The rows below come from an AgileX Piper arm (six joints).
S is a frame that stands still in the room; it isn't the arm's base.
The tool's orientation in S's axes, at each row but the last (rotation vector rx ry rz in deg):
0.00, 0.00, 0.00
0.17, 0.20, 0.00
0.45, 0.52, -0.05
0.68, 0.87, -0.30
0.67, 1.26, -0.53
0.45, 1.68, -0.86
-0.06, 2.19, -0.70
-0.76, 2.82, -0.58
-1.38, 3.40, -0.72
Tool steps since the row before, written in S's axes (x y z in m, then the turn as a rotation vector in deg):
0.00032, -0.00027, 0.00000, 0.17, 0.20, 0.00
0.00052, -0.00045, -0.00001, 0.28, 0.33, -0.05
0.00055, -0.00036, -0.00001, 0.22, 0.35, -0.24
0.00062, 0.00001, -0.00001, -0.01, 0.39, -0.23
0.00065, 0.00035, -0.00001, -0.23, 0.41, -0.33
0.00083, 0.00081, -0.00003, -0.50, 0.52, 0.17
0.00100, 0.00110, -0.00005, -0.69, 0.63, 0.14
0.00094, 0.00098, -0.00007, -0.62, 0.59, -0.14
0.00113, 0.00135, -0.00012, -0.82, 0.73, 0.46
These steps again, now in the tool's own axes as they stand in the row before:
0.00032, -0.00027, 0.00000, 0.17, 0.20, 0.00
0.00052, -0.00045, -0.00001, 0.28, 0.33, -0.05
0.00055, -0.00036, 0.00000, 0.22, 0.35, -0.24
0.00062, 0.00001, 0.00000, -0.01, 0.39, -0.23
0.00065, 0.00036, 0.00000, -0.23, 0.40, -0.34
0.00082, 0.00082, -0.00001, -0.51, 0.51, 0.15
0.00099, 0.00111, -0.00001, -0.70, 0.62, 0.11
0.00093, 0.00099, -0.00001, -0.62, 0.59, -0.16
0.00112, 0.00137, -0.00002, -0.86, 0.71, 0.43

